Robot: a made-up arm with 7 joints.
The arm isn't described. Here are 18 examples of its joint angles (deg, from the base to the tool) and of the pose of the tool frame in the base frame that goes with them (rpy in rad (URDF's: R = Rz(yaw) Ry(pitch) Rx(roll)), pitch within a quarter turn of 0, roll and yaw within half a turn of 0; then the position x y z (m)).
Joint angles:
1: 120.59 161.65 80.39 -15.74 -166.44 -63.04 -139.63
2: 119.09 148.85 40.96 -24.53 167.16 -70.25 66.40
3: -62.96 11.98 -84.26 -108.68 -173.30 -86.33 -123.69
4: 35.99 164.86 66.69 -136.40 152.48 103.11 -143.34
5: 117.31 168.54 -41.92 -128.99 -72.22 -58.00 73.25
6: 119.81 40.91 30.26 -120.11 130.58 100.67 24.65
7: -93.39 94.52 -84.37 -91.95 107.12 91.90 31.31
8: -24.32 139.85 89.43 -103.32 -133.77 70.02 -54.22
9: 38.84 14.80 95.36 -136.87 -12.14 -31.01 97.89
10: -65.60 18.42 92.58 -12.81 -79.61 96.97 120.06
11: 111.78 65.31 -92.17 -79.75 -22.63 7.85 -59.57
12: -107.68 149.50 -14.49 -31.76 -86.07 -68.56 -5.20
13: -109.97 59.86 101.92 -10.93 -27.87 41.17 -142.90
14: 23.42 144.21 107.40 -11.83 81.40 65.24 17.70
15: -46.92 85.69 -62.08 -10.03 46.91 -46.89 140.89
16: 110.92 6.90 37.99 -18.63 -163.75 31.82 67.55
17: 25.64 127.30 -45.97 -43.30 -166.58 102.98 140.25
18: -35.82 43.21 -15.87 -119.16 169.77 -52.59 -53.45
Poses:
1: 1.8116 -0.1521 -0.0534 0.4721 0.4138 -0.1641
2: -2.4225 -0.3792 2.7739 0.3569 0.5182 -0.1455
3: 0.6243 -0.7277 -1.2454 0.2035 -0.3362 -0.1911
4: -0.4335 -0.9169 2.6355 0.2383 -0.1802 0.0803
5: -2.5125 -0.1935 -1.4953 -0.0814 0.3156 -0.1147
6: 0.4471 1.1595 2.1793 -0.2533 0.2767 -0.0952
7: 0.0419 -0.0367 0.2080 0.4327 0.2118 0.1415
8: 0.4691 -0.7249 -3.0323 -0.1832 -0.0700 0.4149
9: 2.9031 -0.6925 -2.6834 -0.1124 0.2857 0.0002
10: 0.2976 -0.4099 2.3592 0.5878 0.1409 -0.2361
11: -1.8099 -0.9418 -0.8027 -0.4963 -0.0172 0.2196
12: 2.1241 0.5457 -0.3337 -0.3930 0.4566 0.2179
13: 1.7547 -0.1676 -1.4803 0.4355 0.3812 0.2933
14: -1.7613 -0.8339 1.9210 0.1468 0.3371 0.5347
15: -1.9323 -0.3071 2.0301 0.2435 0.6011 0.0134
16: -1.4998 0.9245 -1.9926 -0.6244 -0.1314 0.1149
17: 0.5556 0.0218 -2.6098 0.1499 0.5876 0.1590
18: -1.7971 -0.2907 1.6089 0.3913 -0.0040 0.0037
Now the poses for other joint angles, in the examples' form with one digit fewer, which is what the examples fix.
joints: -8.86 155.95 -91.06 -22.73 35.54 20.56 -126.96
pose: -2.584 0.286 -3.022 -0.059 0.373 0.525
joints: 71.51 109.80 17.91 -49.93 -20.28 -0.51 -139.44
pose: -1.132 -0.530 2.400 0.149 0.598 -0.001
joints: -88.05 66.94 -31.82 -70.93 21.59 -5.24 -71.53
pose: 2.638 0.602 -1.429 0.453 0.122 0.321
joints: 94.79 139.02 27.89 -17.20 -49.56 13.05 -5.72
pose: -1.799 0.817 2.243 0.342 0.546 0.080
